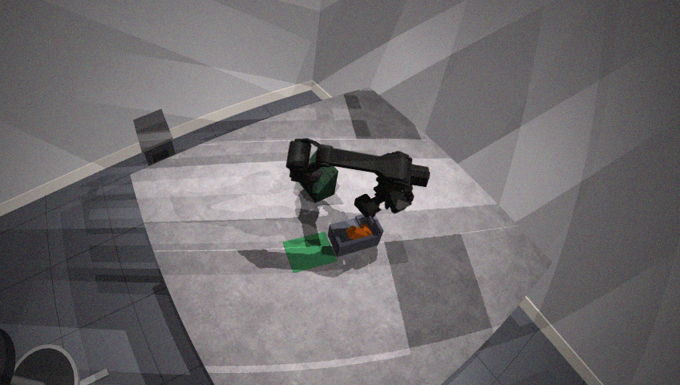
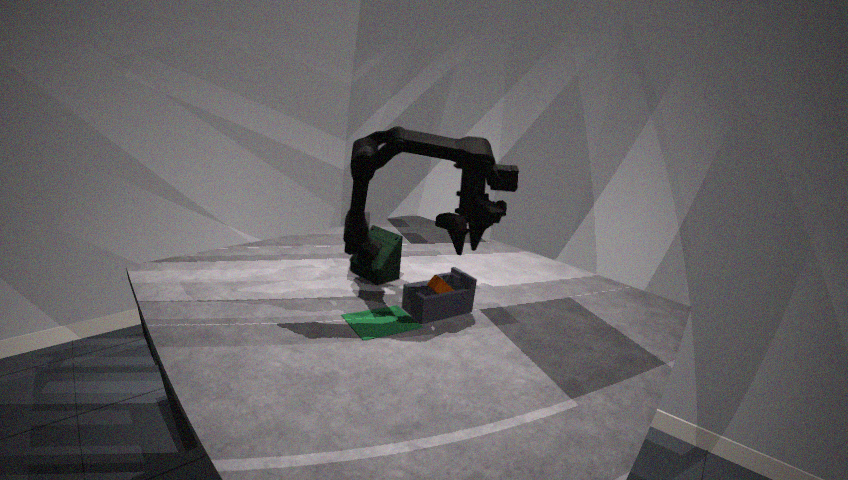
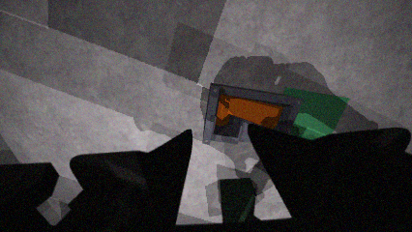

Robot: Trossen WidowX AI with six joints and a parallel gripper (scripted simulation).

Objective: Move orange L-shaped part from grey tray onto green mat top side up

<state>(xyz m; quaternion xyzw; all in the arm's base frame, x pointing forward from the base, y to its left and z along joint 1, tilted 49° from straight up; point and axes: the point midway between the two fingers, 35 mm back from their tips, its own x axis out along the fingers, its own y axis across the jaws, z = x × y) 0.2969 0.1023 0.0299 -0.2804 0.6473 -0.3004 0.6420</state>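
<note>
My gripper tip is now 2 cm past the orange L-shaped part, 3 cm to the left of it and 11 cm above it. Also, from my gripper tip: green mat (6 cm behind, 21 cm to the right, 16 cm below).
</note>
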